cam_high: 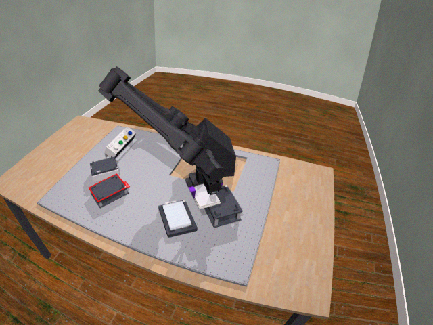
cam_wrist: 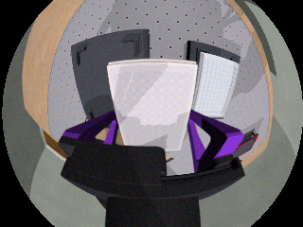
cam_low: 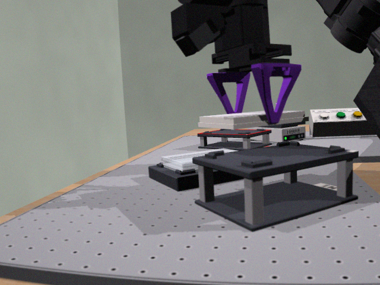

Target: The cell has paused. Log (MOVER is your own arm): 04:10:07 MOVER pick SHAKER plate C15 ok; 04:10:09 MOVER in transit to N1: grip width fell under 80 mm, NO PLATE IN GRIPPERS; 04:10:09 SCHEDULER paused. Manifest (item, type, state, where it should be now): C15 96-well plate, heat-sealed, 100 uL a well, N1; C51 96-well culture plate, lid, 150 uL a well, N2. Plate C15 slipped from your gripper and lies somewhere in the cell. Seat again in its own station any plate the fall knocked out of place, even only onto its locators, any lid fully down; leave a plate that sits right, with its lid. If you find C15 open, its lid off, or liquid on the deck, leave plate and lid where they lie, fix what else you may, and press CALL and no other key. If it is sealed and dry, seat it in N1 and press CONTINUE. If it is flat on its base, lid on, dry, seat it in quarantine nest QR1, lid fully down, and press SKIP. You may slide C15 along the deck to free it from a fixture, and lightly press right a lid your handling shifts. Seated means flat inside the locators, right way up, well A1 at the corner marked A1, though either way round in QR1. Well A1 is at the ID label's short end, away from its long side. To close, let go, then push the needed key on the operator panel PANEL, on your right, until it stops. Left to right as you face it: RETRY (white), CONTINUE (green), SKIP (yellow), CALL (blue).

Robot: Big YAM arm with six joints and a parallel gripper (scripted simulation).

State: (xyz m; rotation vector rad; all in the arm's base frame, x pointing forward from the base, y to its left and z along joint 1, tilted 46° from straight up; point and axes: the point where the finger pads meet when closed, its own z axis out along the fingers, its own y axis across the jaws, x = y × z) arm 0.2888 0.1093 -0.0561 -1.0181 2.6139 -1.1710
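Now: the clear lid 8 cm ahead of my hand, 9 cm to the right of it and 7 cm below it. The rest, counted from my hand: white plate (right at my hand); then red-edged nest (3 cm ahead, 45 cm to the right, 7 cm below); then white key (24 cm behind, 55 cm to the right, 4 cm below).
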